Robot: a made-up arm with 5 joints. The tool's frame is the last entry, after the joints.
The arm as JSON. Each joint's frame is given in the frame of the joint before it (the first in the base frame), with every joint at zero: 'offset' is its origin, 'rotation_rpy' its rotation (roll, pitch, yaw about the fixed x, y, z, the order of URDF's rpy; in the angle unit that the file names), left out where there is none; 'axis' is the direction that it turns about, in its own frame. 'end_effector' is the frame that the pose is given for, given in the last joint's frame.
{
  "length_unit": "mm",
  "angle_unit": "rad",
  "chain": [
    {
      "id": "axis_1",
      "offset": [
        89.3,
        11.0,
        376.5
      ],
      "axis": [
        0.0,
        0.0,
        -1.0
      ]
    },
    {
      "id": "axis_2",
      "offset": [
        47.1,
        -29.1,
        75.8
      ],
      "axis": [
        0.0,
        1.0,
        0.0
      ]
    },
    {
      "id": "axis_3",
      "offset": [
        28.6,
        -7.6,
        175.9
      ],
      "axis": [
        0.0,
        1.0,
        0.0
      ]
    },
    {
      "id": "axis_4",
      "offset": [
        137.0,
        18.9,
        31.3
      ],
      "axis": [
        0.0,
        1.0,
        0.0
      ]
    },
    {
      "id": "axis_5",
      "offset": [
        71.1,
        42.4,
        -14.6
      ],
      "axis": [
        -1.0,
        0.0,
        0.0
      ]
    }
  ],
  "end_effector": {
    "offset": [
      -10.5,
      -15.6,
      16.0
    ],
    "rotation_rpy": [
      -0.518,
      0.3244,
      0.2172
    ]
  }
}
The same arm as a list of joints. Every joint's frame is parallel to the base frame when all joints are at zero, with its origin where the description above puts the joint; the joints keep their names.
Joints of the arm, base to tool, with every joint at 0 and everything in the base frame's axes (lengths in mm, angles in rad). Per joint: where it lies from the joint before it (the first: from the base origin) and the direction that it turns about. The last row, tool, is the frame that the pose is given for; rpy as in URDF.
axis_1: offset 89.3 11 376.5 axis -z
axis_2: offset 47.1 -29.1 75.8 axis +y
axis_3: offset 28.6 -7.6 175.9 axis +y
axis_4: offset 137 18.9 31.3 axis +y
axis_5: offset 71.1 42.4 -14.6 axis -x
tool: offset -10.5 -15.6 16 rpy -0.518 0.3244 0.2172

